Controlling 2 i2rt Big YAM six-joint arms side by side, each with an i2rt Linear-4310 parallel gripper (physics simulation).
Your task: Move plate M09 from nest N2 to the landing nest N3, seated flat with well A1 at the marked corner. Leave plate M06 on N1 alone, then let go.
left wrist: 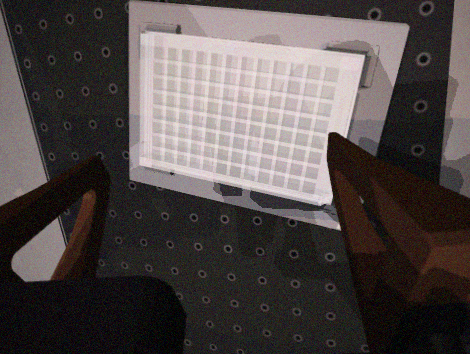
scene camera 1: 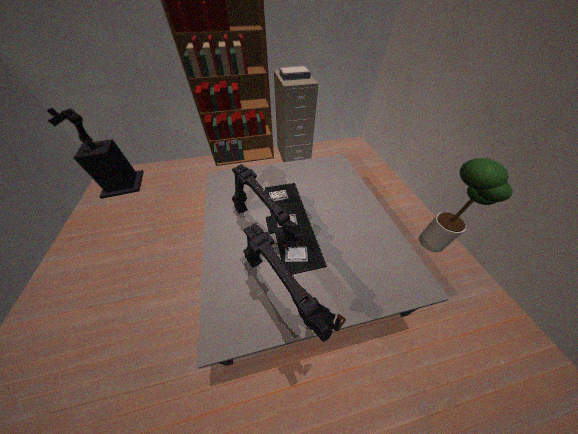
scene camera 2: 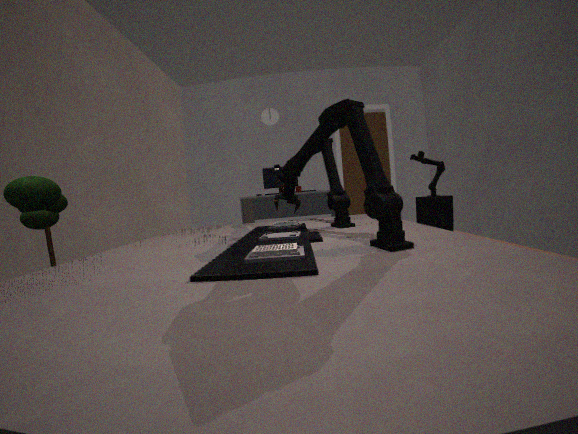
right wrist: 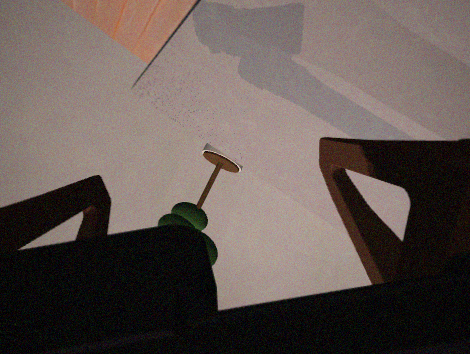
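Note:
Plate M09 (scene camera 1: 296,254) (left wrist: 240,120), white with a grid of wells, looks flat in the pale nest N3 (left wrist: 245,204), nearest in scene camera 1. Its label and the marked corner cannot be made out. Nest N2 (scene camera 1: 293,218) (scene camera 2: 282,235) is in the middle, partly hidden by the left arm in scene camera 1. Plate M06 (scene camera 1: 278,195) (scene camera 2: 277,250) is on N1, at the far end in scene camera 1. My left gripper (scene camera 1: 290,242) (scene camera 2: 287,208) (left wrist: 212,156) is open above the board, apart from M09. My right gripper (scene camera 1: 339,321) (right wrist: 213,169) is open, away from the plates.
The black perforated board (scene camera 1: 311,245) (scene camera 2: 225,267) (left wrist: 225,295) bears the nests on the grey table (scene camera 1: 360,235). The arms stand along its left side in scene camera 1. A potted plant (scene camera 1: 442,232) (right wrist: 222,162), a bookshelf and a cabinet (scene camera 1: 297,117) stand beyond the table.

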